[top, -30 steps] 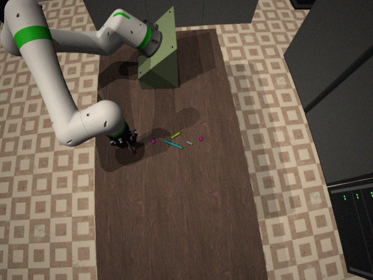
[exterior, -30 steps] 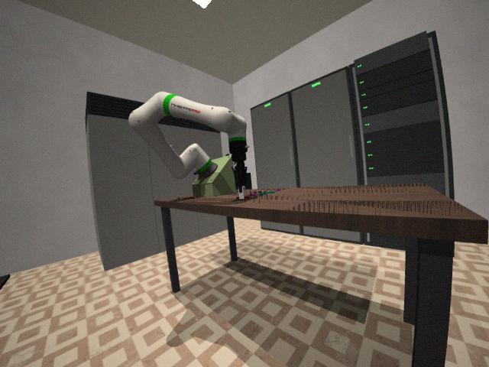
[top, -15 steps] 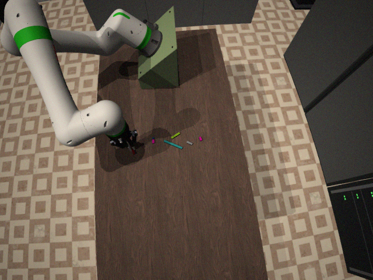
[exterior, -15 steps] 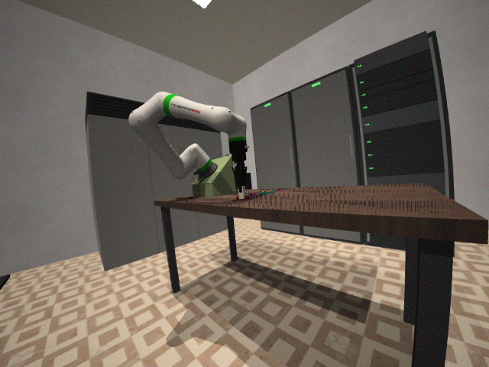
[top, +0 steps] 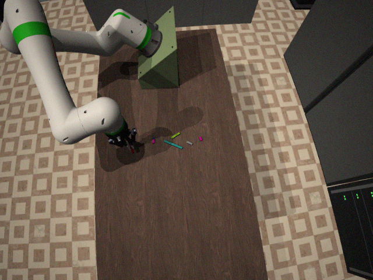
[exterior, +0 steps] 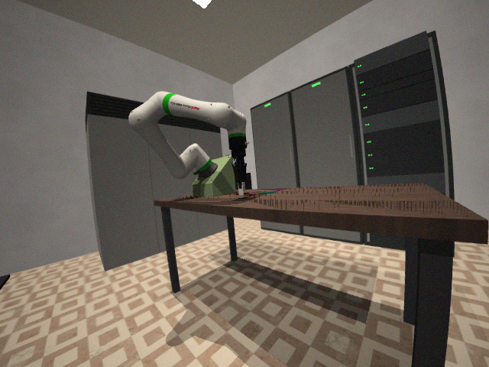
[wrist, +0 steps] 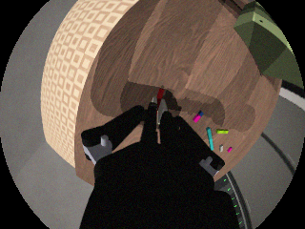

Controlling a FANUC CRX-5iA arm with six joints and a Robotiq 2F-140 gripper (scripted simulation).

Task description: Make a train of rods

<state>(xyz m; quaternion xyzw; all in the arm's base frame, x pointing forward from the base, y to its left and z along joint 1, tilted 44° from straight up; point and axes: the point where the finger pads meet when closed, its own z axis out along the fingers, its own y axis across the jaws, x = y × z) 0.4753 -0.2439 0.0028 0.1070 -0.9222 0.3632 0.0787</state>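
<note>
The small blue rod is 40 mm behind my hand, 110 mm to the left of it and 50 mm below it. From my hand the other things lie so: lime rod (30 mm behind, 230 mm to the left, 50 mm below); red rod (30 mm below); turquoise rod (10 mm ahead, 210 mm to the left, 50 mm below).
</note>
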